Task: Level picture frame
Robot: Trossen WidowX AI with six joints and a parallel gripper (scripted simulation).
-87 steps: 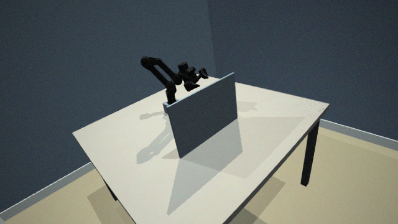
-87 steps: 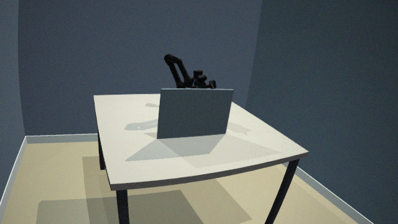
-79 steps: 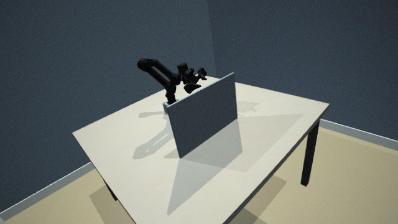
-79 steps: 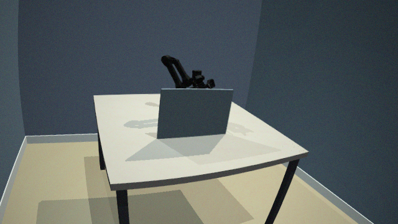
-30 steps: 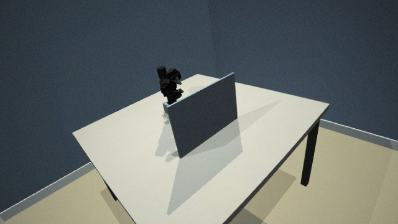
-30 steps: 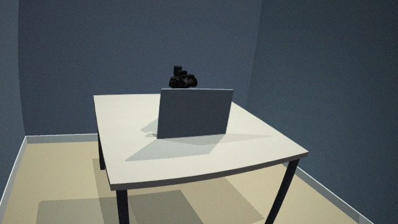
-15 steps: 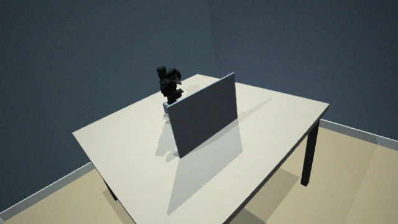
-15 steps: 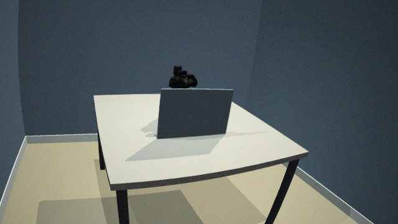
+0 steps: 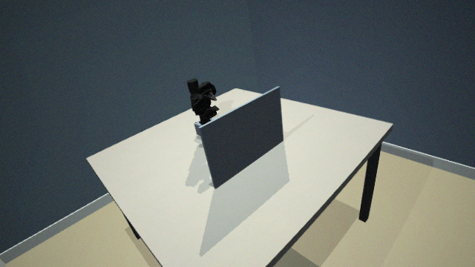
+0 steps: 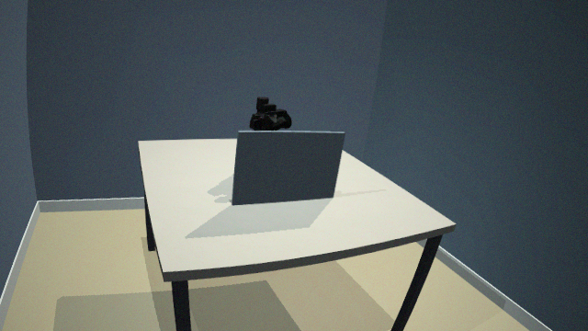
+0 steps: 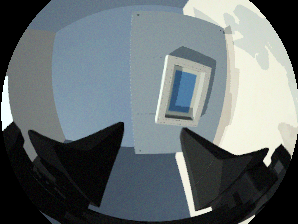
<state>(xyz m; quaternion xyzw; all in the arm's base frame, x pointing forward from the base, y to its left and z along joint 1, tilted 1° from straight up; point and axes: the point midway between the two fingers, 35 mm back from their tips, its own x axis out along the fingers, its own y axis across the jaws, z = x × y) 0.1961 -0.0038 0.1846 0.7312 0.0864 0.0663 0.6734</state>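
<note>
Right now my gripper tip is 190 mm short of the picture frame, 90 mm above it and 40 mm to the right of it. Also, from my gripper tip: wall panel: 200 mm ahead, 100 mm below, 30 mm to the left.
</note>
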